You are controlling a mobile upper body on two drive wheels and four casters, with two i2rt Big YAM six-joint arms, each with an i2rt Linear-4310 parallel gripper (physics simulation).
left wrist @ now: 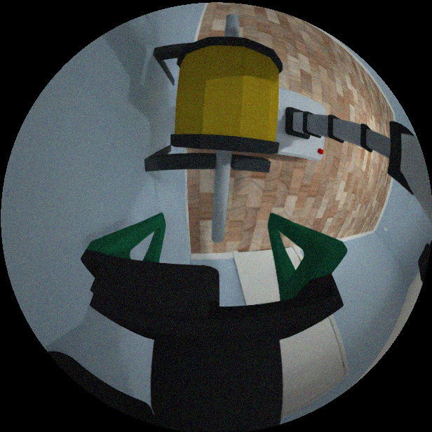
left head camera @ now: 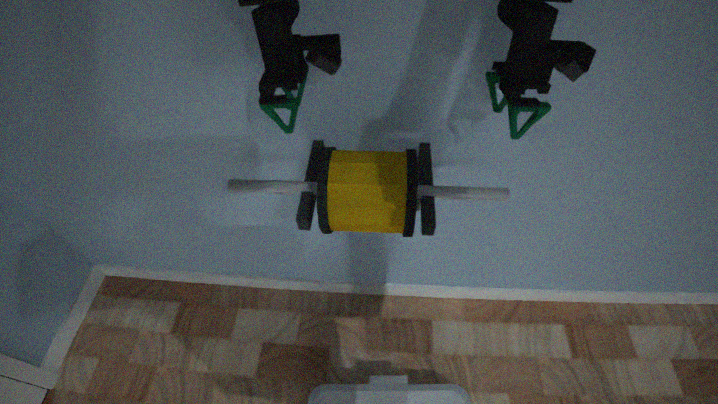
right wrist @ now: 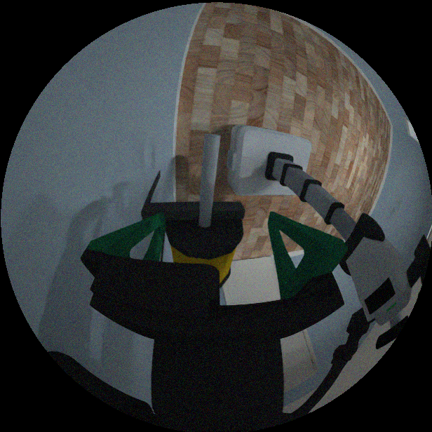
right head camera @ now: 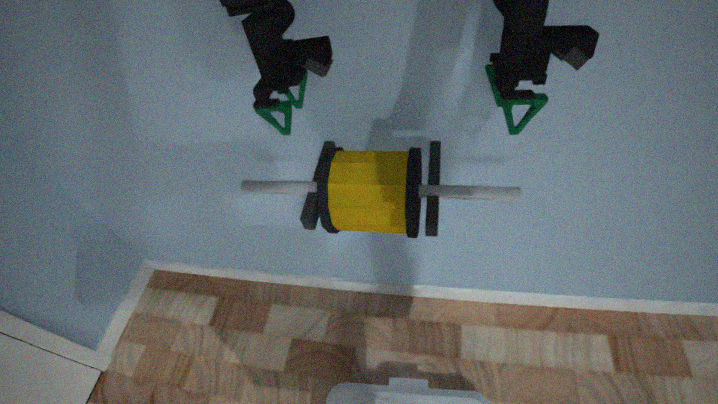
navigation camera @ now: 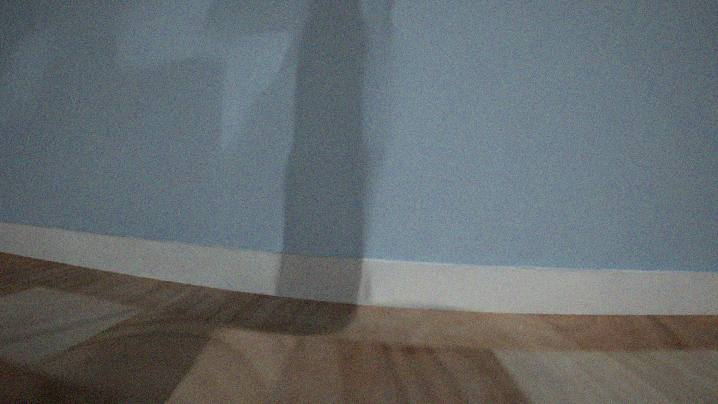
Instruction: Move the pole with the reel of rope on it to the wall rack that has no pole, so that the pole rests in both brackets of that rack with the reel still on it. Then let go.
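Places are measured from the left arm's base along level axes (x back, y up, z left), in centimetres.
Where they show: left gripper, fingertip midpoint: [left head camera: 292,118] [right head camera: 293,120]; right gripper, fingertip midpoint: [left head camera: 505,124] [right head camera: 507,119].
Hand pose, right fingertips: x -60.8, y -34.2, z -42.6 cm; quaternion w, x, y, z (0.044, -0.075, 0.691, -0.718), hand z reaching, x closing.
Things, the pixels of their top centre, and the offset from my right fingertips. "pt": a spot on its surface instead. Level surfaces: height alone.
- pole at a spot on its surface: [right head camera: 476,192] [left head camera: 469,192] pt dx +2.4, dy -16.9, dz +3.9 cm
- yellow reel with black flanges, top centre: [right head camera: 368,159] [left head camera: 368,159] dx +0.2, dy -8.5, dz +25.7 cm
- wood-block floor at its surface level: dy -106.8 cm
The pole [left head camera: 466,192] [right head camera: 476,192] [left wrist: 221,200] [right wrist: 209,180] carries the yellow reel with black flanges [left head camera: 366,190] [right head camera: 369,190] [left wrist: 227,100]. It lies level across a wall rack's two dark brackets, the left one [left head camera: 305,211] [right head camera: 308,215] [left wrist: 185,162] and the right one [left head camera: 427,216] [right head camera: 431,216] [right wrist: 230,211], with the reel between them. My left gripper [left head camera: 292,118] [right head camera: 293,120] [left wrist: 216,218] is open and empty, above the pole's left part in the head views. My right gripper [left head camera: 506,124] [right head camera: 507,120] [right wrist: 216,217] is open and empty, above the pole's right end. The rack without a pole does not show.
A blue wall [left head camera: 602,216] [navigation camera: 502,150] stands behind the rack, with a white baseboard [left head camera: 502,292] [navigation camera: 502,293] above the wood-block floor [left head camera: 497,341]. A wall corner and a pale low panel [right head camera: 45,361] are at the lower left. The robot's light base [left head camera: 389,394] [right wrist: 255,170] shows below.
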